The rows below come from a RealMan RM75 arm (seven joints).
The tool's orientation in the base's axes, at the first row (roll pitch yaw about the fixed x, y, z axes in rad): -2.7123 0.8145 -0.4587
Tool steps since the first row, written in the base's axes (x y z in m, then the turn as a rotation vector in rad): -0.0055 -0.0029 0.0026 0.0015 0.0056 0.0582; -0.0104 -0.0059 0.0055 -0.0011 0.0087 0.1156; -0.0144 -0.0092 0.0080 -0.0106 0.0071 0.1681; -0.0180 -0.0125 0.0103 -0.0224 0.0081 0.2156; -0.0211 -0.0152 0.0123 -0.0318 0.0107 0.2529; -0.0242 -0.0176 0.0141 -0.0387 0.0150 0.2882
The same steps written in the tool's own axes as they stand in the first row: -0.0044 0.0049 -0.0013 -0.0431 -0.0214 -0.0332; -0.0086 0.0095 -0.0031 -0.0874 -0.0382 -0.0659; -0.0119 0.0137 -0.0052 -0.1310 -0.0457 -0.0958; -0.0148 0.0177 -0.0074 -0.1731 -0.0520 -0.1200; -0.0173 0.0211 -0.0092 -0.2068 -0.0581 -0.1377; -0.0198 0.0243 -0.0106 -0.2380 -0.0665 -0.1540
